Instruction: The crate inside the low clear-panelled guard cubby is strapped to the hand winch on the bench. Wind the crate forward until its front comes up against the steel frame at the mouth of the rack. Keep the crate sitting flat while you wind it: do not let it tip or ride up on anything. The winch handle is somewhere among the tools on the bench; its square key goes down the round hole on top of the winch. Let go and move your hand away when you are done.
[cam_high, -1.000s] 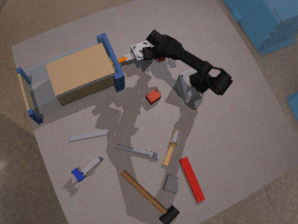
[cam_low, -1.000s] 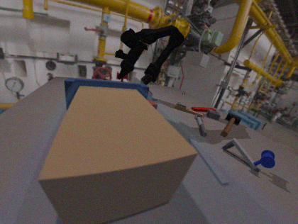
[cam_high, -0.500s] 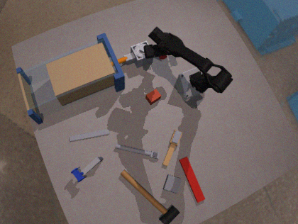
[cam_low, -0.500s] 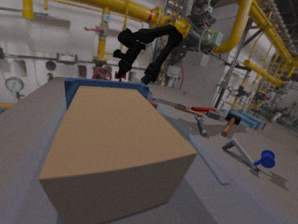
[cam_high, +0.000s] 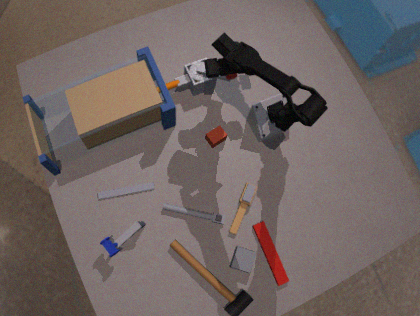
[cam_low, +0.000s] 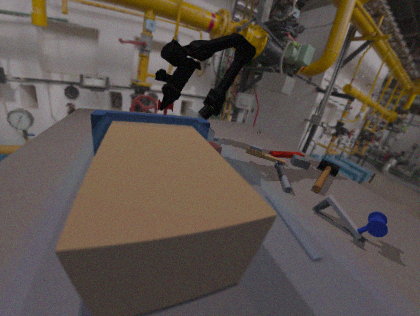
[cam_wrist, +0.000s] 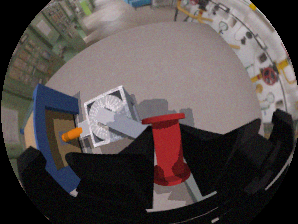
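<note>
The grey winch lies 10 cm below my gripper tip, 6 cm to the right of it and 6 cm ahead of it. The rest, counted from my gripper tip: blue steel frame 24 cm ahead, 6 cm to the right, 2 cm below; red knob 2 cm to the left; red-knobbed crank 3 cm below, 3 cm ahead, 1 cm to the right.
</note>
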